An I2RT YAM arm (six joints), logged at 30 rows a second.
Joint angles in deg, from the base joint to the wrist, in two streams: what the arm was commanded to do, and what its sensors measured. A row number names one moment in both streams.
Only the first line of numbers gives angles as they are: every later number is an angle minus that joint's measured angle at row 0.
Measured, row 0: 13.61, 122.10, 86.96, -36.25, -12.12, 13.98
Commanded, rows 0 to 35: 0.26, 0.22, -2.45, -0.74, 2.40, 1.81; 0.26, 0.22, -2.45, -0.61, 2.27, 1.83; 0.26, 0.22, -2.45, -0.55, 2.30, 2.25; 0.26, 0.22, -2.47, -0.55, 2.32, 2.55; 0.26, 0.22, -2.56, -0.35, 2.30, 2.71; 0.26, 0.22, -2.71, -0.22, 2.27, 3.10; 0.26, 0.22, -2.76, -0.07, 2.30, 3.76; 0.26, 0.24, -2.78, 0.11, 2.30, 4.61; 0.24, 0.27, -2.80, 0.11, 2.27, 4.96; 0.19, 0.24, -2.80, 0.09, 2.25, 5.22; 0.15, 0.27, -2.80, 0.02, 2.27, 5.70; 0.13, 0.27, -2.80, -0.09, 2.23, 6.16; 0.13, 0.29, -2.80, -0.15, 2.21, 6.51; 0.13, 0.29, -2.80, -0.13, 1.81, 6.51; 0.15, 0.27, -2.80, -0.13, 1.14, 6.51; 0.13, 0.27, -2.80, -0.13, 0.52, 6.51; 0.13, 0.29, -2.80, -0.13, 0.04, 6.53; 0.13, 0.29, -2.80, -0.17, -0.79, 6.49; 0.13, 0.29, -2.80, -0.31, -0.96, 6.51; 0.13, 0.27, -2.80, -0.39, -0.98, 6.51; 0.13, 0.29, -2.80, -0.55, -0.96, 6.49; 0.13, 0.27, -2.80, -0.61, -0.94, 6.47; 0.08, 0.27, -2.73, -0.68, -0.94, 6.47; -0.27, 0.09, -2.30, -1.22, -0.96, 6.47; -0.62, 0.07, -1.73, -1.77, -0.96, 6.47; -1.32, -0.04, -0.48, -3.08, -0.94, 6.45; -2.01, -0.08, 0.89, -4.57, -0.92, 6.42; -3.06, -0.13, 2.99, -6.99, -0.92, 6.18; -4.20, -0.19, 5.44, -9.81, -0.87, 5.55; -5.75, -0.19, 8.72, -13.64, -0.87, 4.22; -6.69, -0.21, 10.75, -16.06, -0.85, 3.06; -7.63, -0.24, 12.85, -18.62, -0.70, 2.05; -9.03, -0.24, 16.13, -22.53, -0.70, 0.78; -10.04, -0.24, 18.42, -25.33, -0.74, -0.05; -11.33, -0.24, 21.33, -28.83, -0.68, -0.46; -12.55, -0.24, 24.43, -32.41, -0.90, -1.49
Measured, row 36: -9.62, 0.11, 17.18, -26.86, -0.81, 2.21
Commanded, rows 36 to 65: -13.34, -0.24, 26.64, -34.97, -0.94, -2.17; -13.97, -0.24, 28.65, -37.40, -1.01, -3.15; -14.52, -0.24, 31.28, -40.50, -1.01, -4.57; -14.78, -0.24, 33.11, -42.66, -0.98, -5.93; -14.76, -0.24, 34.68, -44.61, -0.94, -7.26; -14.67, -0.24, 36.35, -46.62, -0.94, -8.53; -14.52, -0.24, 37.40, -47.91, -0.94, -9.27; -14.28, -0.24, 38.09, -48.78, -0.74, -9.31; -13.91, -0.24, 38.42, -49.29, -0.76, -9.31; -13.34, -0.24, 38.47, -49.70, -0.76, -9.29; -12.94, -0.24, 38.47, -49.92, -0.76, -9.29; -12.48, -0.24, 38.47, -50.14, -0.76, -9.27; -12.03, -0.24, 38.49, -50.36, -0.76, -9.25; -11.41, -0.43, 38.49, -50.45, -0.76, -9.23; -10.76, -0.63, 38.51, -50.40, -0.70, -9.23; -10.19, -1.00, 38.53, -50.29, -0.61, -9.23; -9.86, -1.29, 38.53, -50.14, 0.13, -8.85; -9.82, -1.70, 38.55, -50.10, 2.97, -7.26; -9.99, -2.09, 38.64, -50.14, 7.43, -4.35; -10.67, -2.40, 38.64, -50.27, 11.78, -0.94; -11.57, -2.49, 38.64, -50.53, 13.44, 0.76; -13.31, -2.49, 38.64, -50.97, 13.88, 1.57; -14.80, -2.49, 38.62, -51.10, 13.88, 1.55; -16.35, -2.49, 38.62, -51.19, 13.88, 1.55; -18.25, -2.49, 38.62, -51.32, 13.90, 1.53; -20.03, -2.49, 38.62, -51.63, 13.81, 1.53; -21.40, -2.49, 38.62, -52.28, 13.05, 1.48; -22.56, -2.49, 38.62, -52.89, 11.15, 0.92; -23.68, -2.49, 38.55, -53.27, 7.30, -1.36; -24.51, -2.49, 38.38, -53.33, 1.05, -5.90
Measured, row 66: -22.49, 0.09, 37.44, -52.76, 10.29, -0.44
